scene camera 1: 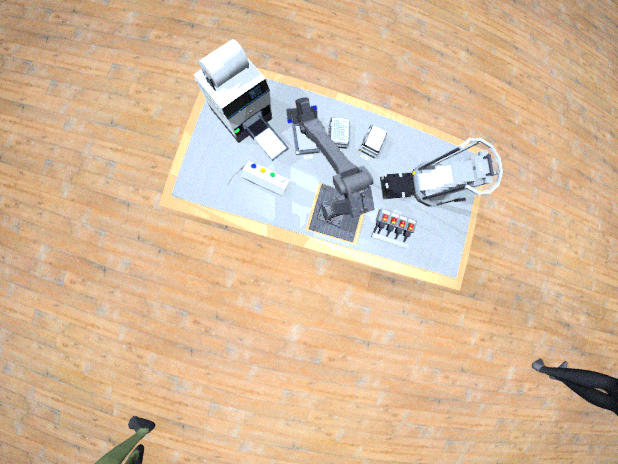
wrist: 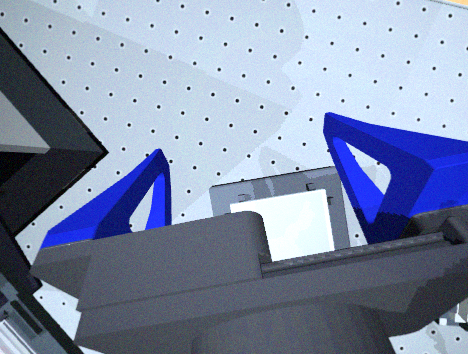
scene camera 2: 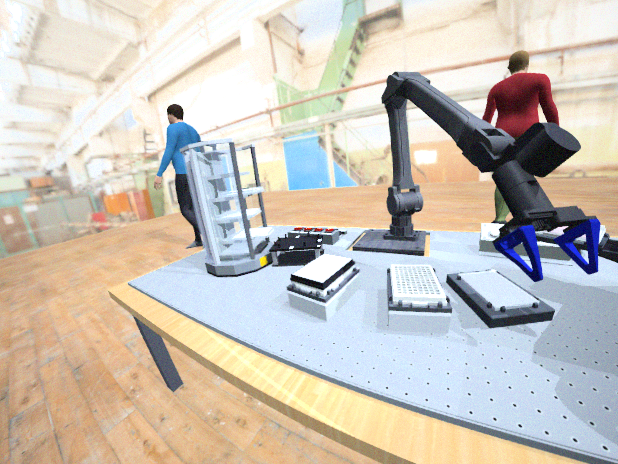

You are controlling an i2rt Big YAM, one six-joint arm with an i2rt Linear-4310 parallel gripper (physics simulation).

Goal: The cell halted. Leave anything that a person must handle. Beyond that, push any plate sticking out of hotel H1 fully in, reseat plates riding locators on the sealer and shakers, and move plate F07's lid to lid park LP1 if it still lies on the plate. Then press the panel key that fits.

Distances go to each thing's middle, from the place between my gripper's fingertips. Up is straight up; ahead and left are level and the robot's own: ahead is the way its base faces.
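The button box (scene camera 2: 489,232) is 37 cm behind my gripper, 8 cm to the left of it and 7 cm below it. As for the sealer tray (wrist: 32,320), I find it 19 cm behind my gripper and 10 cm to the left of it, while the white well plate (scene camera 2: 410,283) is 1 cm behind my gripper, 22 cm to the right of it and 5 cm below it. Then there is the lid park (scene camera 2: 543,312): my gripper is 9 cm past it, 7 cm to the left of it and 9 cm above it.
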